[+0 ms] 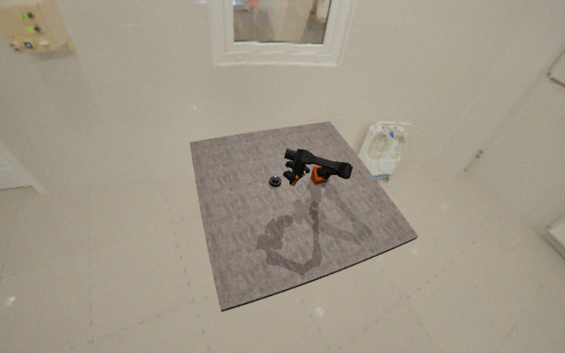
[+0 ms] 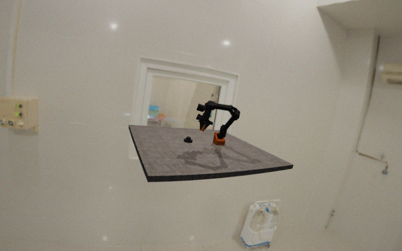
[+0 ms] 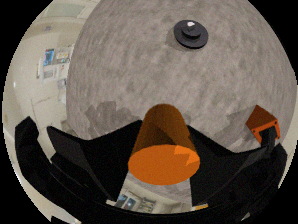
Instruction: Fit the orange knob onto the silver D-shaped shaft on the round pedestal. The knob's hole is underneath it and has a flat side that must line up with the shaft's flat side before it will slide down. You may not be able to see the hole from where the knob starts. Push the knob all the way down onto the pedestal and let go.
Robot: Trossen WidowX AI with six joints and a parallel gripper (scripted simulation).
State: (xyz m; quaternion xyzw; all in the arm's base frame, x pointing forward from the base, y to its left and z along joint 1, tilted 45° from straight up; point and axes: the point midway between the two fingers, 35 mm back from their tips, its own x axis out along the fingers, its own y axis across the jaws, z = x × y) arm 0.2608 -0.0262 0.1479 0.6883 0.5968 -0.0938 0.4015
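The round pedestal lies 160 mm to the right of my gripper tip, 130 mm below it and 40 mm ahead of it. The rest, counted from my gripper tip: orange knob (30 mm above, 10 mm behind).
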